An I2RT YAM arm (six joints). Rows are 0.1 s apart.
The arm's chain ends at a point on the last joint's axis. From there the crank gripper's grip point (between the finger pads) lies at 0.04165 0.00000 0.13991 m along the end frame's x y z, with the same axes.
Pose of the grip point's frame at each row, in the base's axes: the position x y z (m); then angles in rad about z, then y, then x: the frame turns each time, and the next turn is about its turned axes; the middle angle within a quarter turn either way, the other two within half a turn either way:
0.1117 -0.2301 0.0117 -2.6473 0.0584 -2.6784
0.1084 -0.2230 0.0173 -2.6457 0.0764 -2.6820
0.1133 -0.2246 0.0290 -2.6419 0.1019 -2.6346
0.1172 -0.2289 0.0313 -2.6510 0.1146 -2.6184
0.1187 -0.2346 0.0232 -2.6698 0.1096 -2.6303
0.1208 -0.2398 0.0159 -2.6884 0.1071 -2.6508
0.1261 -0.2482 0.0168 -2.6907 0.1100 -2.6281
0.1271 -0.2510 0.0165 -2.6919 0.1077 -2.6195
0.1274 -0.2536 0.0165 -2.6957 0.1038 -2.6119
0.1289 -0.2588 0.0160 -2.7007 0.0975 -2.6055
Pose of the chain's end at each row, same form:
0.1122 -0.1588 0.1391 -2.6473 0.0584 -2.6784
0.1070 -0.1532 0.1455 -2.6457 0.0764 -2.6820
0.1062 -0.1511 0.1549 -2.6419 0.1019 -2.6346
0.1085 -0.1543 0.1565 -2.6510 0.1146 -2.6184
0.1126 -0.1609 0.1490 -2.6698 0.1096 -2.6303
0.1173 -0.1682 0.1430 -2.6884 0.1071 -2.6508
0.1214 -0.1741 0.1425 -2.6907 0.1100 -2.6281
0.1223 -0.1758 0.1415 -2.6919 0.1077 -2.6195
0.1230 -0.1773 0.1409 -2.6957 0.1038 -2.6119
0.1253 -0.1815 0.1398 -2.7007 0.0975 -2.6055

